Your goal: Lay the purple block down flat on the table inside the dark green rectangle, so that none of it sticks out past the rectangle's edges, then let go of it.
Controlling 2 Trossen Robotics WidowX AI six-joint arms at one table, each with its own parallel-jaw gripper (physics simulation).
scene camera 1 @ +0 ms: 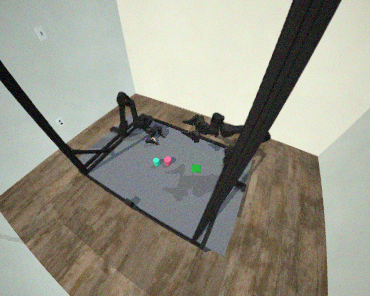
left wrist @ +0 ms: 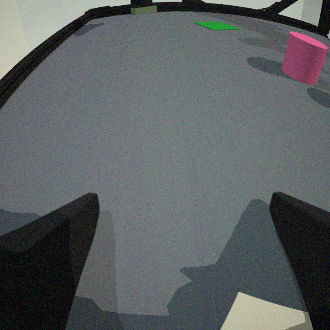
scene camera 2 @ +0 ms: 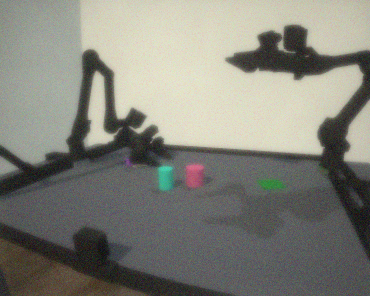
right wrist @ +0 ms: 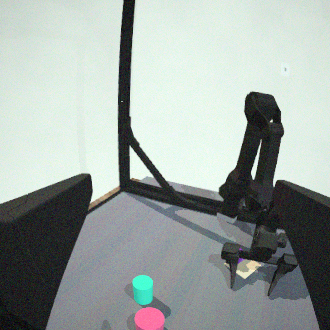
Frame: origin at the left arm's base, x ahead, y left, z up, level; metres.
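Seen in the pictures: left gripper, fingertip midpoint: [scene camera 1: 161,141] [left wrist: 188,203] [scene camera 2: 166,161] [right wrist: 249,291]; right gripper, fingertip midpoint: [scene camera 1: 181,126] [scene camera 2: 229,57] [right wrist: 187,186]; left arm's base, link origin: [scene camera 1: 124,135] [scene camera 2: 77,158] [right wrist: 229,211]; right arm's base, link origin: [scene camera 1: 227,161] [left wrist: 141,5] [scene camera 2: 331,167].
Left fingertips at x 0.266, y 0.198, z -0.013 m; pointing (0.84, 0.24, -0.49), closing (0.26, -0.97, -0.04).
Pixels of each thing's middle, then the offset from my left fingertips to it. "pt": a spot on its surface instead.
- small purple block, body centre: [scene camera 2: 131,161] 0.093 m back, 0.079 m right, 0.004 m up
- flat green rectangle, surface spot: [left wrist: 217,25] [scene camera 2: 269,183] [scene camera 1: 195,168] pt 0.375 m ahead, 0.007 m left, 0.005 m down
- cream tile, body centre: [right wrist: 242,264] 0.079 m back, 0.056 m right, 0.005 m down
- teal cylinder, body centre: [right wrist: 142,289] [scene camera 2: 165,178] [scene camera 1: 156,162] 0.153 m ahead, 0.172 m right, 0.021 m up
- pink cylinder, body centre: [left wrist: 303,56] [right wrist: 149,324] [scene camera 2: 195,175] [scene camera 1: 167,161] 0.202 m ahead, 0.106 m right, 0.019 m up
The small purple block [scene camera 1: 146,139] [scene camera 2: 128,162] [right wrist: 240,255] is at the cream tile, partly hidden behind my left gripper in the right wrist view; whether it lies flat is too small to tell. The flat green rectangle [scene camera 1: 196,168] [scene camera 2: 271,184] [left wrist: 217,25] lies on the table, with no block on it. My left gripper [left wrist: 188,203] [right wrist: 249,291] is open and empty, low over the table beside the purple block and partly over the tile. My right gripper [right wrist: 187,186] [scene camera 2: 228,60] is open and empty, high above the table.
A cream tile [left wrist: 262,310] [right wrist: 245,273] lies under the left gripper. A teal cylinder [scene camera 1: 156,162] [scene camera 2: 165,178] [right wrist: 143,290] and a pink cylinder [scene camera 1: 167,160] [scene camera 2: 195,176] [left wrist: 304,59] [right wrist: 149,319] stand between the purple block and the green rectangle. A black frame surrounds the table.
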